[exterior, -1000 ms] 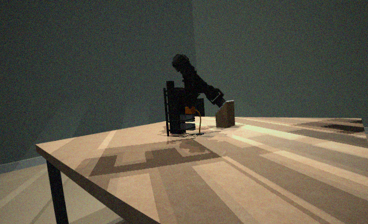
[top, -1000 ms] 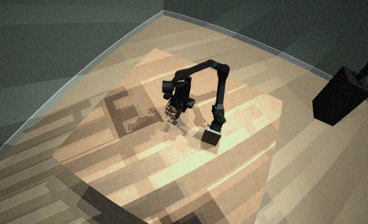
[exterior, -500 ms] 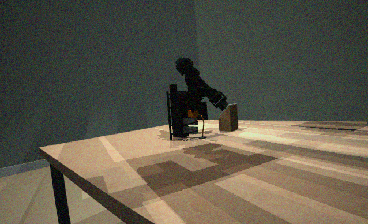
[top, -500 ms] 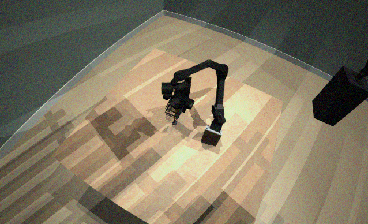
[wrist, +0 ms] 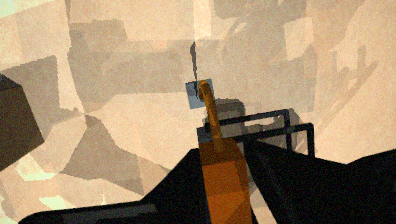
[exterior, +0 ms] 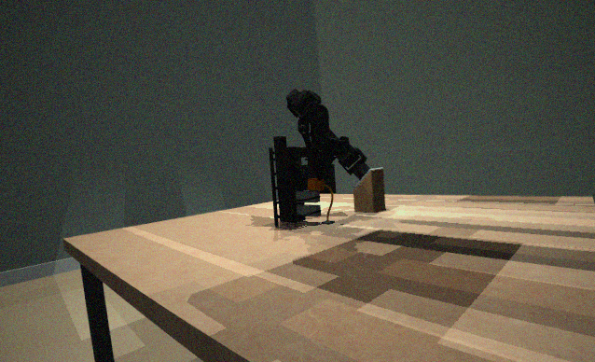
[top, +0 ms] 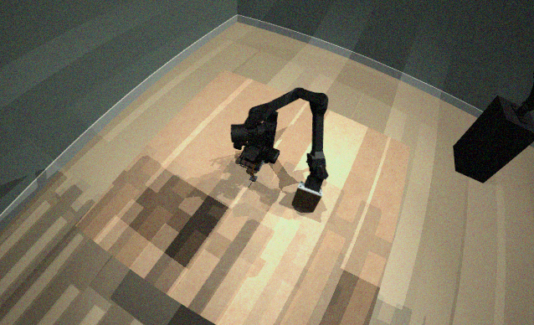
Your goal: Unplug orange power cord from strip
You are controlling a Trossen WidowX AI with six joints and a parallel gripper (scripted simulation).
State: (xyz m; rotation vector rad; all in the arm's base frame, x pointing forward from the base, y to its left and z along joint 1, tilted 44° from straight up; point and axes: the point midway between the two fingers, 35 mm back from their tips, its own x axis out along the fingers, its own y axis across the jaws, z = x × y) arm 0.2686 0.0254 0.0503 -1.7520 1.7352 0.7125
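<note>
My gripper tip is 40 mm to the left of the orange plug.
</note>
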